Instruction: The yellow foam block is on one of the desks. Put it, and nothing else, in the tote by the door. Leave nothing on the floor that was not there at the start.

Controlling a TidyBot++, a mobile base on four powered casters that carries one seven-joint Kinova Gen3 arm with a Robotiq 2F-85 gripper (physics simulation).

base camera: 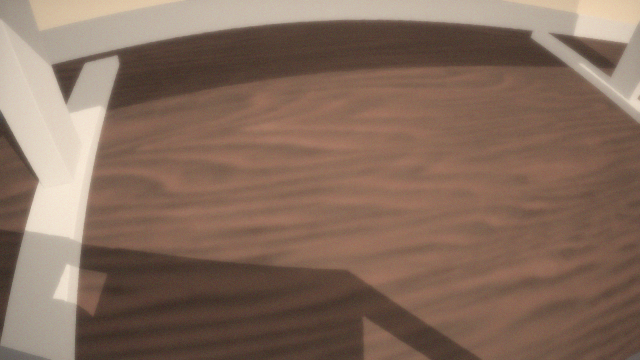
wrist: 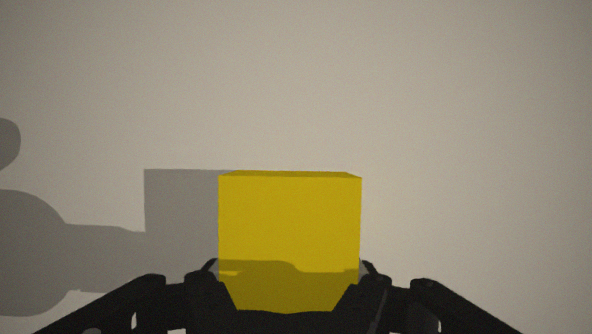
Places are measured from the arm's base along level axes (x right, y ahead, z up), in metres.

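Where they show: gripper, between the fingertips: [wrist: 289,268].
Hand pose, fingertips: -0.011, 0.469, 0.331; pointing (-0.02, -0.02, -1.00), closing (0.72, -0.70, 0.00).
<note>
Things, the pixels of their top centre, and the offset from my fingertips, as dx, dy, dz. "pt": a spot on its surface instead. Level surfaces: height alone.
- yellow foam block, centre of its top: [wrist: 288,281] +0.006, +0.006, +0.038
- white leg with a long foot bar, a spot on its surface: [base camera: 55,210] pt -0.315, -0.122, -0.702
- wood floor, height of its surface: dz -0.727
The yellow foam block [wrist: 289,220] stands in the lower middle of the wrist view, in front of a plain pale surface. My gripper [wrist: 289,268] is shut on the block, with one finger against its left side and the other against its right side. The block's lower end is hidden behind the gripper's body. A shadow of the block and the gripper falls on the pale surface to the left. The tote by the door does not show in either view.
In the base camera view, a white leg with a long foot bar [base camera: 55,210] stands on the wood floor [base camera: 325,175] at the left. Another white foot bar [base camera: 585,72] is at the upper right. A pale baseboard [base camera: 325,10] runs along the far edge.
</note>
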